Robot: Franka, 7 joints.
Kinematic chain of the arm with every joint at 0, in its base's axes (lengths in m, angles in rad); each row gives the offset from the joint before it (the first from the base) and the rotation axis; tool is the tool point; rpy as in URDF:
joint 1: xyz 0 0 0.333 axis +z
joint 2: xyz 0 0 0 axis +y
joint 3: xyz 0 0 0.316 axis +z
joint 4: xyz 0.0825 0 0 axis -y
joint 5: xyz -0.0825 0 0.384 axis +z
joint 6: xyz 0 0 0 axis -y
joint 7: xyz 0.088 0 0 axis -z
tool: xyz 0 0 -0.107 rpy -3.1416 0 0
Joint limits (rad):
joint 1: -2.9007..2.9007
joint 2: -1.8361..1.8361
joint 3: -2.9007..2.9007
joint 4: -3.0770..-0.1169
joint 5: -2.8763..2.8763
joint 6: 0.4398..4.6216
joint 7: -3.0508..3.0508
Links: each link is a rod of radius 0.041 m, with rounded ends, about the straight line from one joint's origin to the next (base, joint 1, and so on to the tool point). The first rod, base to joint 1, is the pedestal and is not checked.
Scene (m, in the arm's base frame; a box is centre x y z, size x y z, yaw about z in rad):
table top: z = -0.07
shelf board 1: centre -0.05 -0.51 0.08 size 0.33 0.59 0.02 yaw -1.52
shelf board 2: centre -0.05 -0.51 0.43 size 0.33 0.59 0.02 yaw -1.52
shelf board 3: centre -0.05 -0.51 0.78 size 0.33 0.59 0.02 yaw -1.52
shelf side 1: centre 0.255 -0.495 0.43 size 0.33 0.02 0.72 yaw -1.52
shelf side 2: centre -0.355 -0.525 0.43 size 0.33 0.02 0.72 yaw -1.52
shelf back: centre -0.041 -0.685 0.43 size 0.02 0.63 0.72 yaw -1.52
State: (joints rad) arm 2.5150 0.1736 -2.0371 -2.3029 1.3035 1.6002 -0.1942
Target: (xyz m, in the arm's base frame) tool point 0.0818 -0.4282 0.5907
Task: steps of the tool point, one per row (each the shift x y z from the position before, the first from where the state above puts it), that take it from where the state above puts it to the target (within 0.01 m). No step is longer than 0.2 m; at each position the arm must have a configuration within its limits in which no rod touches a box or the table.
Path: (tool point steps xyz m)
1: 0.0627 -0.1874 0.0207
2: -0.0284 -0.1761 0.0437
3: -0.0972 -0.1203 0.0529
4: -0.1243 -0.0439 0.0479
5: -0.1095 0.0245 0.0326
6: 0.0034 -0.0505 0.0190
7: 0.0022 -0.0577 0.0081
8: 0.0024 -0.0630 -0.0055
9: 0.0041 -0.0656 -0.0216

